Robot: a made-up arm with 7 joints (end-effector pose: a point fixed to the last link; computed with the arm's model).
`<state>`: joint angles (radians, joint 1 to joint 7).
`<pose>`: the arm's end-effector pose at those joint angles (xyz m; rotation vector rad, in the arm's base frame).
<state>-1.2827 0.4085 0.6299 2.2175 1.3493 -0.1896 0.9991</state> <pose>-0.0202 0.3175 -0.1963 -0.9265 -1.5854 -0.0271</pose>
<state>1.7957 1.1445 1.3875 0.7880 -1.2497 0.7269 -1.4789</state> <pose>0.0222 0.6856 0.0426 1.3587 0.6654 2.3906</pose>
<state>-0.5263 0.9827 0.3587 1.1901 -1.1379 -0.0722 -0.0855</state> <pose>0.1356 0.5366 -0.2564 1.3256 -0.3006 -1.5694</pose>
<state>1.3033 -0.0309 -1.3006 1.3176 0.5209 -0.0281 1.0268</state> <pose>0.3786 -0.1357 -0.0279 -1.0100 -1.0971 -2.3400</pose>
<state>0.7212 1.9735 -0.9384 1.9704 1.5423 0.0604 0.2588</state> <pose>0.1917 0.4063 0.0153 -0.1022 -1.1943 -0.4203</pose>
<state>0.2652 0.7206 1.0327 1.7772 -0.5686 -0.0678 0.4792</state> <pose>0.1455 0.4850 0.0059 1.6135 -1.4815 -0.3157</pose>
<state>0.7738 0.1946 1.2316 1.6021 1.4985 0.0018 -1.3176</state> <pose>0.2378 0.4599 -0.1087 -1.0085 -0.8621 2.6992</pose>
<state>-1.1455 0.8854 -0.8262 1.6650 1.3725 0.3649 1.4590</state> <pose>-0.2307 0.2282 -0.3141 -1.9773 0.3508 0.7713</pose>
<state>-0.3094 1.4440 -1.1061 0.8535 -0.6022 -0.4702 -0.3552</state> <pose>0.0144 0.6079 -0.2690 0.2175 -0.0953 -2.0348</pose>
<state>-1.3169 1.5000 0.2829 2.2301 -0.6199 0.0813 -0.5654</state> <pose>0.1049 0.2807 -0.1947 0.5927 -1.5590 -1.8013</pose>
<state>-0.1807 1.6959 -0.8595 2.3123 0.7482 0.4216 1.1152</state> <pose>0.1085 0.2777 -0.1642 -1.1470 0.2944 -1.1500</pose>
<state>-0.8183 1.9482 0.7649 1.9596 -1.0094 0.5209 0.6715</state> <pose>0.3067 0.2616 0.0284 1.9571 -0.3119 -1.8323</pose>
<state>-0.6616 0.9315 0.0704 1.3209 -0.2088 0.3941 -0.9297</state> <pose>0.0860 0.4565 -0.3347 1.6802 -0.6303 -0.6692</pose>
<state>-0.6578 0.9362 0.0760 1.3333 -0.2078 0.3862 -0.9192</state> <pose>0.0908 0.4556 -0.3310 1.6714 -0.6526 -0.6640</pose>
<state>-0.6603 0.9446 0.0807 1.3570 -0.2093 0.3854 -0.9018</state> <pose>0.0958 0.4529 -0.3261 1.6560 -0.6744 -0.6703</pose>
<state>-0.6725 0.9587 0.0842 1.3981 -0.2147 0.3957 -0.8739</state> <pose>0.1009 0.4470 -0.3192 1.6305 -0.6947 -0.6941</pose>
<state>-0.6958 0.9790 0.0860 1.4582 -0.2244 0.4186 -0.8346</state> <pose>0.1057 0.4371 -0.3106 1.5932 -0.7119 -0.7373</pose>
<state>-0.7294 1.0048 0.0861 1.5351 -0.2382 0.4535 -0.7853</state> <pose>0.1094 0.4232 -0.3005 1.5448 -0.7241 -0.7976</pose>
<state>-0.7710 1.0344 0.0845 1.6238 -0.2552 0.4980 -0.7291</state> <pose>0.1112 0.4058 -0.2897 1.4877 -0.7299 -0.8697</pose>
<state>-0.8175 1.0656 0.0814 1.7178 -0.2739 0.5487 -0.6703</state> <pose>0.1106 0.3860 -0.2788 1.4256 -0.7288 -0.9461</pose>
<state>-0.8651 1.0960 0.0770 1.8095 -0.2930 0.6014 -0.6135</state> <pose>0.1075 0.3659 -0.2686 1.3632 -0.7212 -1.0199</pose>
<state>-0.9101 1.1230 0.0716 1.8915 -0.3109 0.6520 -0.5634</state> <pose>0.1026 0.3473 -0.2595 1.3059 -0.7081 -1.0845</pose>
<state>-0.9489 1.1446 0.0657 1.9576 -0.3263 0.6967 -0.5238</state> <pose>0.0968 0.3322 -0.2524 1.2593 -0.6915 -1.1358</pose>
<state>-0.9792 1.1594 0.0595 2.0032 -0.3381 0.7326 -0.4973</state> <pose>0.0911 0.3215 -0.2478 1.2270 -0.6727 -1.1720</pose>
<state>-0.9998 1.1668 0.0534 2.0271 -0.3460 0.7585 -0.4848</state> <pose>0.0863 0.3157 -0.2461 1.2111 -0.6533 -1.1932</pose>
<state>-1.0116 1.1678 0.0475 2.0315 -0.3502 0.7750 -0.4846</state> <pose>0.0825 0.3141 -0.2471 1.2099 -0.6337 -1.2024</pose>
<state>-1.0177 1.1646 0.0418 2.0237 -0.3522 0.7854 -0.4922</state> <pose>0.0793 0.3152 -0.2498 1.2180 -0.6144 -1.2042</pose>
